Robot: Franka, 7 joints.
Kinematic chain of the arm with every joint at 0, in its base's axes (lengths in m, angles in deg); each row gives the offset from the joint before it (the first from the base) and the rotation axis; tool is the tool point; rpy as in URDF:
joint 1: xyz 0 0 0.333 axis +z
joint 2: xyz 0 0 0 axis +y
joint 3: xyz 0 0 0.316 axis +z
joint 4: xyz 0.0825 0 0 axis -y
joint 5: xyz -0.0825 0 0.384 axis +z
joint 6: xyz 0 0 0 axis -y
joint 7: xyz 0.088 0 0 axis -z
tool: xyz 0 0 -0.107 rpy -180 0 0
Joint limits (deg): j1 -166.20..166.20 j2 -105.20..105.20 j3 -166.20..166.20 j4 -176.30..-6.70 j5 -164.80..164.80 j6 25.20..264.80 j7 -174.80..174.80
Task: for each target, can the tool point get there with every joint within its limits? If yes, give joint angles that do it. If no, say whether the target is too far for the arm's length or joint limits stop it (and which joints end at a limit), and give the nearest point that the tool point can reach.
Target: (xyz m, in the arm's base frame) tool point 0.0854 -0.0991 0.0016
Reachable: yes | joints -25.32 70.83 12.43 -145.67 112.10 224.54 115.21
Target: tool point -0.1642 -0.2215 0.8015
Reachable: yes | joints -51.35 -65.44 -20.65 -116.19 122.06 189.77 -90.98
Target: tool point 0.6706 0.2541 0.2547
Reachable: yes | joints -28.59 84.07 67.32 -90.02 -58.02 193.20 27.48
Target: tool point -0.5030 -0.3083 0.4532
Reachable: yes | joints -125.05 26.93 -12.83 -102.03 -104.13 45.17 -93.06
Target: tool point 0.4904 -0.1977 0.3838
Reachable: yes | joints 15.81 -1.22 -41.16 -129.58 -106.61 154.48 124.05
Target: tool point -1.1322 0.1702 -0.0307
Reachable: no: too far | nearest point -0.8085 0.1215 0.0733 | short by 0.343 m
